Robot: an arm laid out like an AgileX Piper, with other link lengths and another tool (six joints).
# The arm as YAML. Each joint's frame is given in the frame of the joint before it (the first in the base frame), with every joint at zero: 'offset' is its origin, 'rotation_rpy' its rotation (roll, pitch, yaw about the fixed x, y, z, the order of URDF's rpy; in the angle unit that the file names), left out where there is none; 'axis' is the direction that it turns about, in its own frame. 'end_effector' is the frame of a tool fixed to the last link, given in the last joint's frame.
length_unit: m
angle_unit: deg
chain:
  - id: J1
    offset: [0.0, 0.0, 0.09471]
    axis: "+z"
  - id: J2
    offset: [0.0, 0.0, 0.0]
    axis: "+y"
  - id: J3
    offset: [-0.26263, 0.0, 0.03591]
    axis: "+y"
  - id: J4
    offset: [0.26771, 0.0, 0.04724]
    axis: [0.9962, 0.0, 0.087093]
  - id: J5
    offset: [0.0, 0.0, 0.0]
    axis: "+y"
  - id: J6
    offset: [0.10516, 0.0, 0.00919]
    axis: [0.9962, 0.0, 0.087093]
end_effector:
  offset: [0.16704, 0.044, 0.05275]
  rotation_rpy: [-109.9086, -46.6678, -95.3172]
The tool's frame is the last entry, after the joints.
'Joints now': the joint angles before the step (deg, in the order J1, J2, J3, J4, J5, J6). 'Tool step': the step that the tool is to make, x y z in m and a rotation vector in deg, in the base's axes. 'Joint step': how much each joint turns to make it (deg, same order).
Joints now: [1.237, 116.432, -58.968, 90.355, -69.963, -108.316]
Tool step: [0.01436, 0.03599, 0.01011, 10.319, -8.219, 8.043]
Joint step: [-0.501, -10.170, 7.817, -3.515, 13.144, 7.118]
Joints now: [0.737, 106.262, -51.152, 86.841, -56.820, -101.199]
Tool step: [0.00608, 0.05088, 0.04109, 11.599, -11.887, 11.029]
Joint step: [-2.179, -15.271, 10.469, -10.387, 16.367, 12.659]
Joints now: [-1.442, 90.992, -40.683, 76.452, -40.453, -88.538]
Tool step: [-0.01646, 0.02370, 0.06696, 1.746, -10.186, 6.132]
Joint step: [-1.544, -14.794, 7.468, -9.929, 5.898, 8.087]
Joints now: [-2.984, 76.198, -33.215, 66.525, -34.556, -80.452]
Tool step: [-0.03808, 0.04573, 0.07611, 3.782, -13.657, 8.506]
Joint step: [0.002, -19.815, 9.162, -12.807, 6.935, 13.964]
